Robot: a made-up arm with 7 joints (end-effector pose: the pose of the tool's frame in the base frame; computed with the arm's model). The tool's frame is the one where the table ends.
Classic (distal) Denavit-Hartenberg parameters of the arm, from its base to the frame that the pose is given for. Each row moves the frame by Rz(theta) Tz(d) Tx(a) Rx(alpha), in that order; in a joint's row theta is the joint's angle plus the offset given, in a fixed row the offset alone. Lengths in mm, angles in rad.
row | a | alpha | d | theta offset
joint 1 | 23.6 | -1.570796 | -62.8 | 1.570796
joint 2 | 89.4 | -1.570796 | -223.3 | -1.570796
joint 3 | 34.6 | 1.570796 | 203.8 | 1.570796
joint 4 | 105.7 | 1.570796 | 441 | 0
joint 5 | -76.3 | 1.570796 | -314.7 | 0
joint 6 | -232.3 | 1.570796 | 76.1 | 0
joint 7 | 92.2 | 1.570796 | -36.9 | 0
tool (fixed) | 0 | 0 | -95.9 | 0
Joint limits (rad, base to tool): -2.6..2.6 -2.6..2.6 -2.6..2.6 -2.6..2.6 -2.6..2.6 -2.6..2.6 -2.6..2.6
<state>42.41 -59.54 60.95 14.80 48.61 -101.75 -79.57</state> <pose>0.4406 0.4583 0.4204 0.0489 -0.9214 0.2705 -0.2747</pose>
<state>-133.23 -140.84 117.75 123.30 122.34 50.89 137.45</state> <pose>-0.8116 -0.1842 -0.3868 0.0913 -0.2364 -0.1916 0.9482</pose>
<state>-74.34 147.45 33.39 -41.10 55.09 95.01 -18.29</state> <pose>-0.0800 -0.7938 -0.3578 0.0265 -0.8747 -0.4669 0.1273</pose>
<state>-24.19 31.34 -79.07 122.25 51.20 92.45 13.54</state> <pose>-0.1153 -0.0110 -0.3994 0.8996 -0.1489 -0.1992 0.3590</pose>
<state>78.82 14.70 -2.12 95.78 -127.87 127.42 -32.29</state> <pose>-0.4096 -0.1061 0.4801 0.0518 -0.4027 -0.8801 0.2462</pose>
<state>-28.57 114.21 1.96 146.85 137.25 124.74 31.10</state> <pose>0.1623 0.7082 -0.2721 0.4548 0.3442 0.5282 -0.6290</pose>
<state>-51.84 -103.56 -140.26 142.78 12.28 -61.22 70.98</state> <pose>0.0653 -0.0244 0.0960 0.5197 -0.6038 0.4984 -0.3420</pose>
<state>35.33 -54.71 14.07 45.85 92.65 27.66 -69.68</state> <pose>0.1233 0.1353 0.5811 0.2805 0.6751 -0.4592 -0.5048</pose>
